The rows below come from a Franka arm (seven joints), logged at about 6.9 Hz.
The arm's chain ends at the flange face. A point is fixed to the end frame.
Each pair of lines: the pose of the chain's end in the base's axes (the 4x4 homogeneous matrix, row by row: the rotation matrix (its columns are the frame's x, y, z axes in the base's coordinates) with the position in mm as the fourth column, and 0 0 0 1 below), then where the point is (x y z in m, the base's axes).
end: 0.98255 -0.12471 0.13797 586.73; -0.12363 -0.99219 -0.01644 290.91; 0.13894 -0.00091 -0.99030 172.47; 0 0 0 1
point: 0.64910 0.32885 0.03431
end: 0.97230 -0.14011 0.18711 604.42; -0.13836 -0.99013 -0.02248 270.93; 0.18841 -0.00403 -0.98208 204.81; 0 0 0 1
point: 0.67422 0.30735 0.06983
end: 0.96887 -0.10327 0.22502 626.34; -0.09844 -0.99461 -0.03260 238.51; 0.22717 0.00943 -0.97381 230.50; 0 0 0 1
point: 0.69984 0.27516 0.09756
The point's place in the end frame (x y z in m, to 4 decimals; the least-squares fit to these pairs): 0.0374 -0.0453 0.1448
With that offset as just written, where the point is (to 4 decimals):
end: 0.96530 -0.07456 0.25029 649.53; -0.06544 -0.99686 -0.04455 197.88; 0.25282 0.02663 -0.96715 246.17; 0 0 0 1
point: 0.7253 0.2341 0.1144
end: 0.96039 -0.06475 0.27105 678.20; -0.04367 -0.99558 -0.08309 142.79; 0.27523 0.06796 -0.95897 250.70; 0 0 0 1
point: 0.7563 0.1742 0.1191
